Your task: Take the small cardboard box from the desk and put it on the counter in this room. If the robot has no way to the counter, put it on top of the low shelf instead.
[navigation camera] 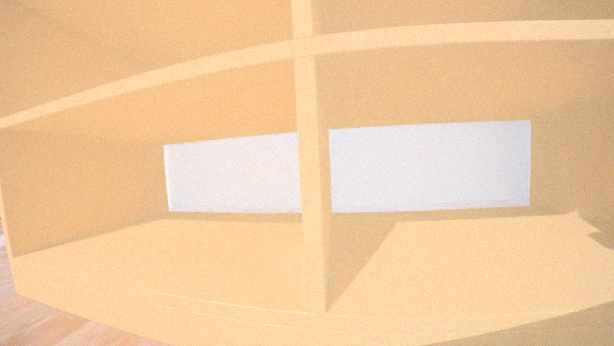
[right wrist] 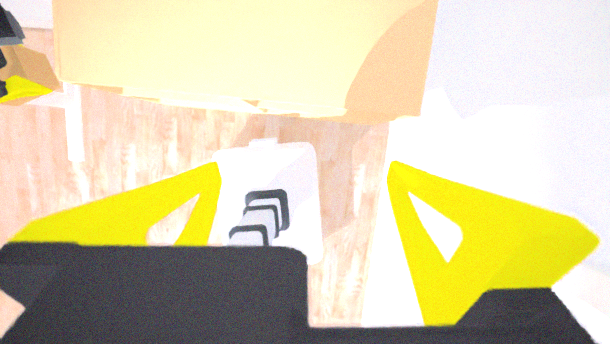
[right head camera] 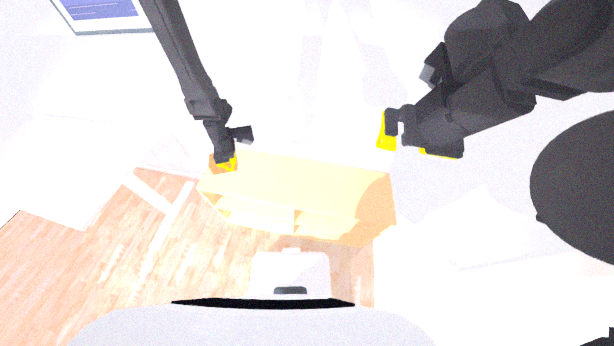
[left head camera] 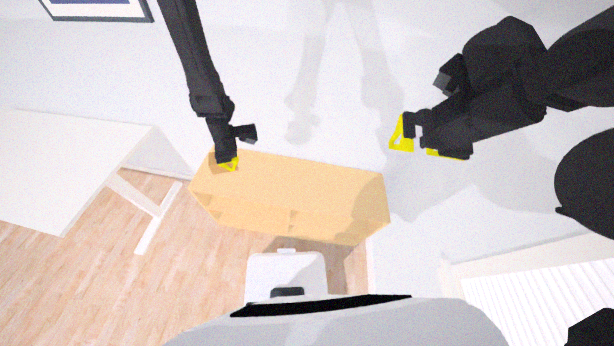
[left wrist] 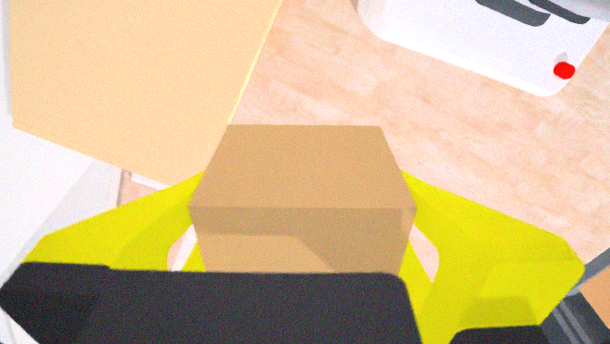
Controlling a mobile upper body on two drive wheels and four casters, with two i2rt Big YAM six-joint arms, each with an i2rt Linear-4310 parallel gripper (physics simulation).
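Places are measured from the left arm's base along level axes (x right, y back, z down), in metres.
Where they show: left gripper, fingertip midpoint: (right wrist: 40, 74) (right head camera: 231, 164) (left head camera: 231, 164) (left wrist: 303, 173); right gripper, fingertip midpoint: (right wrist: 304, 170) (right head camera: 399, 147) (left head camera: 408, 148).
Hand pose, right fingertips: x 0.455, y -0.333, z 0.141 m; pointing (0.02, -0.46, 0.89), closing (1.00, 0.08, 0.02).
Observation:
After its pixels a point has its place.
My left gripper (left head camera: 227, 164) @[y -0.497, x 0.003, z 0.422 m] (right head camera: 226, 164) @[y -0.497, x 0.003, z 0.422 m] (left wrist: 303, 173) @[y -0.497, x 0.003, z 0.422 m] is shut on the small cardboard box (right head camera: 214, 166) @[y -0.455, x -0.037, z 0.381 m] (left wrist: 300, 167) @[y -0.504, x 0.024, z 0.396 m] (right wrist: 32, 65) @[y -0.503, x 0.024, z 0.394 m]. In the head views the box appears over the back left corner of the low shelf (left head camera: 300, 185) @[y -0.644, x 0.300, z 0.800 m] (right head camera: 300, 172) @[y -0.741, x 0.277, z 0.800 m] (left wrist: 125, 75) @[y -0.750, x -0.148, z 0.800 m] (right wrist: 215, 50) @[y -0.648, x 0.184, z 0.800 m] (navigation camera: 312, 175) @[y -0.497, x 0.232, z 1.192 m]; in the left wrist view it overlaps the shelf top's edge. The height between them cannot be told. My right gripper (left head camera: 421, 149) (right head camera: 409, 149) @[y -0.333, x 0.455, z 0.141 m] (right wrist: 304, 170) @[y -0.333, x 0.455, z 0.141 m] is open and empty, to the right of the shelf in the head views. No counter can be made out with certainty.
A white table top (left head camera: 65, 165) @[y -0.674, x -1.112, z 0.690 m] stands at the left. The shelf's open front fills the navigation view, close to the robot's white base (left head camera: 285, 270) @[y -0.205, x 0.216, z 1.150 m] (right head camera: 290, 267) @[y -0.219, x 0.223, z 1.150 m] (left wrist: 450, 45) @[y -0.094, x 0.007, z 1.150 m] (right wrist: 302, 200) @[y -0.037, x 0.403, z 1.150 m]. A wall with a framed picture (left head camera: 102, 19) @[y -1.023, x -0.629, z 0.086 m] rises behind; window blinds (left head camera: 540, 300) @[y 0.026, x 0.881, z 0.315 m] show at the lower right.

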